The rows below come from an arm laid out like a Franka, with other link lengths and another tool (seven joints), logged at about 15 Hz.
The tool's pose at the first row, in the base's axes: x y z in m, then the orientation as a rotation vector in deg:
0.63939 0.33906 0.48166 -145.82 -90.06 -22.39
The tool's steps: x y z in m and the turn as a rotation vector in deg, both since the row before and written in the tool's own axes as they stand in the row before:
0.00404 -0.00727 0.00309 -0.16 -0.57 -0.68
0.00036 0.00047 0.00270 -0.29 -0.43 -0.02
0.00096 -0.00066 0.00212 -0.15 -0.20 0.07
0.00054 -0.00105 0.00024 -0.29 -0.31 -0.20
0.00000 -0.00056 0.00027 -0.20 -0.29 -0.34
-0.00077 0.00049 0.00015 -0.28 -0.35 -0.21
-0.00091 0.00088 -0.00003 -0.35 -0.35 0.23
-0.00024 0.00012 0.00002 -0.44 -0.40 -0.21
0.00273 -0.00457 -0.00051 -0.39 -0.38 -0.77
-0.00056 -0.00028 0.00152 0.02 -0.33 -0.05
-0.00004 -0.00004 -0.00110 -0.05 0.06 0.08
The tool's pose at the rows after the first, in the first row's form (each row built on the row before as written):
0.63510 0.34655 0.47963 -145.81 -91.19 -21.91
0.63608 0.34727 0.47715 -146.26 -91.42 -21.65
0.63621 0.34886 0.47534 -146.54 -91.43 -21.53
0.63553 0.34985 0.47521 -146.80 -91.86 -21.43
0.63507 0.35015 0.47492 -146.88 -92.46 -21.28
0.63522 0.34929 0.47461 -147.14 -92.92 -21.12
0.63563 0.34810 0.47447 -147.77 -92.81 -20.99
0.63564 0.34784 0.47440 -148.18 -93.33 -20.91
0.63259 0.35216 0.47520 -148.13 -94.59 -20.84
0.63237 0.35204 0.47358 -148.28 -94.76 -20.42
0.63214 0.35184 0.47464 -148.34 -94.65 -20.54

